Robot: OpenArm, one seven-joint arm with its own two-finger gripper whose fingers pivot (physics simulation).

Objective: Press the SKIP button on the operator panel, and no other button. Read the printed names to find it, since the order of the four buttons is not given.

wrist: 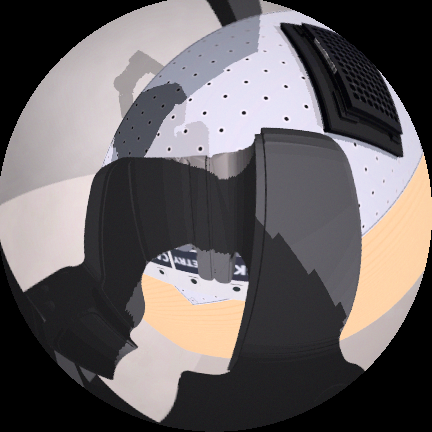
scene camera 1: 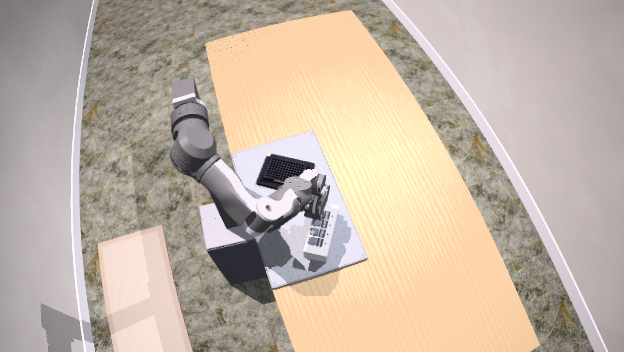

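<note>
The operator panel (scene camera 1: pixel 328 240) (wrist: pixel 215 288) is a pale box with round grey buttons and dark name labels. In the wrist view the fingers cover much of it. Parts of names show there upside down: "CA", "ETRY" on the RETRY label (wrist: pixel 185 262), and a "K" on the SKIP label (wrist: pixel 241 270) at the right. The SKIP button itself is hidden behind the fingers. My gripper (scene camera 1: pixel 315 215) (wrist: pixel 219 219) is shut and empty, fingertips together and pointing down at the panel's upper end in the scene view. Whether the tips touch a button cannot be told.
A black grid-topped tray (scene camera 1: pixel 285 169) (wrist: pixel 355 80) lies beyond the panel's upper end on the perforated light board (scene camera 1: pixel 300 142) (wrist: pixel 245 95). The board rests on the wooden table (scene camera 1: pixel 400 200) (wrist: pixel 190 330). A grey box (scene camera 1: pixel 235 260) stands by the board's left edge.
</note>
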